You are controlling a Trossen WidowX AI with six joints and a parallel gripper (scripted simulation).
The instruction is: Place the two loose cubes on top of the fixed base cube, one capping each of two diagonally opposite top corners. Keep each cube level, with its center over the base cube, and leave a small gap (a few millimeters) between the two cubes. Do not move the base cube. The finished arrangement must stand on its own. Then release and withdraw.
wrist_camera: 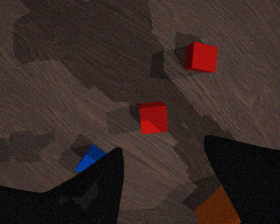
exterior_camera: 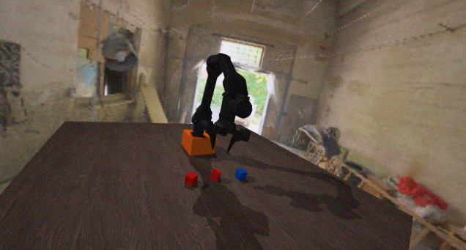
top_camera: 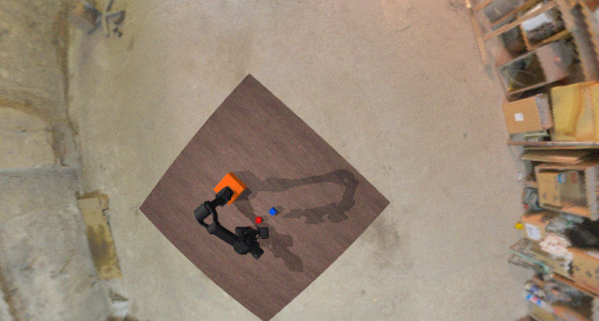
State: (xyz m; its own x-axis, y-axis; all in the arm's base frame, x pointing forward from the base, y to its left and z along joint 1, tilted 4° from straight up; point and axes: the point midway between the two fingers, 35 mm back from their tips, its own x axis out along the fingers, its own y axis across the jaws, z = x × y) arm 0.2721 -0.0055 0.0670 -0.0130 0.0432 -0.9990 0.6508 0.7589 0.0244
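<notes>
My gripper tip is 120 mm to the right of the blue cube, 110 mm above it and 10 mm short of it.
</notes>
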